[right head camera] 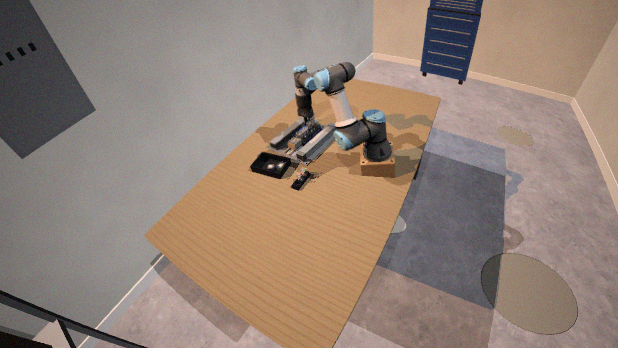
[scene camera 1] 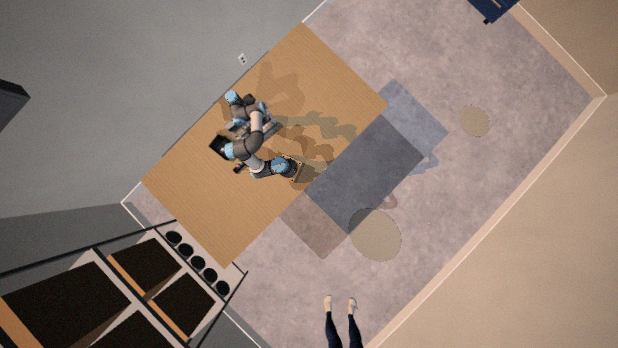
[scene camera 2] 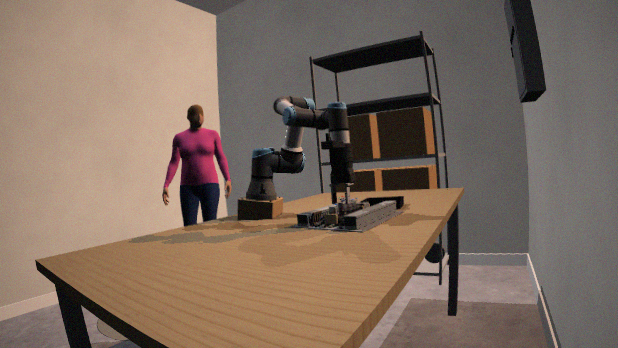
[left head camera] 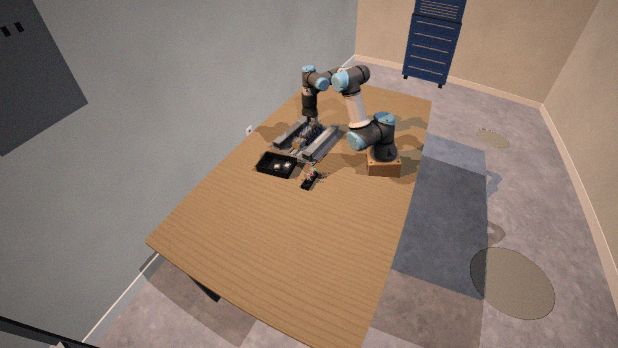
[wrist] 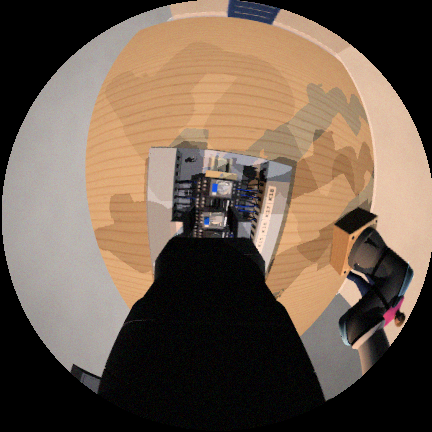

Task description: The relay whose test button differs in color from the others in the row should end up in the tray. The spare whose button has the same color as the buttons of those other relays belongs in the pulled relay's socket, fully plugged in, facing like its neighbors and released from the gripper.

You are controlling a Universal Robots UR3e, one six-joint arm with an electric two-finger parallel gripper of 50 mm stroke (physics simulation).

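Where they show: gripper, fingertip midpoint: (right head camera: 309, 122) (scene camera 2: 341, 203) (left head camera: 312, 122) (wrist: 211, 213); arm's base, link origin: (right head camera: 377, 152) (scene camera 1: 287, 168) (scene camera 2: 261, 198) (left head camera: 383, 153) (wrist: 361, 247).
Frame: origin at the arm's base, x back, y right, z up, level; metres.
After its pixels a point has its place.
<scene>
The relay row stands in the panel (left head camera: 321, 144) {x -0.300, y -0.060, z -0.039 m} (right head camera: 316, 144) {x -0.300, y -0.061, z -0.039 m} (scene camera 2: 376, 214) between two grey ducts. In the wrist view, two clear relays with blue buttons show, a farther relay (wrist: 221, 188) {x -0.412, y 0.074, z -0.009 m} and a nearer relay (wrist: 214, 220) {x -0.416, y 0.034, z -0.002 m}; the gripper body hides the rest of the row. My gripper (wrist: 211, 213) {x -0.421, y 0.040, z -0.010 m} (scene camera 2: 341, 195) {x -0.421, y 0.040, z -0.010 m} (left head camera: 310, 120) {x -0.421, y 0.040, z -0.010 m} points down, open and empty, low over the row, with its fingers on either side of the nearer relay. A black tray (left head camera: 274, 172) {x -0.383, y -0.329, z -0.055 m} (right head camera: 265, 171) {x -0.392, y -0.332, z -0.051 m} holds two small pale objects. A small black holder (left head camera: 306, 185) {x -0.216, y -0.317, z -0.054 m} (right head camera: 298, 185) {x -0.224, y -0.298, z -0.076 m} carries small parts with red and green spots; button colors are too small to tell.
The tray and holder stand beside the panel's near end. Wires run along both sides of the relays, and a label strip (wrist: 266, 220) {x -0.330, y 0.034, z -0.034 m} lies to their right. The robot base stands on a wooden block (left head camera: 383, 167) {x 0.031, y -0.068, z -0.019 m} (scene camera 2: 260, 209) {x -0.052, y 0.057, z -0.037 m}. A person (scene camera 2: 200, 155) stands beyond the table.
</scene>
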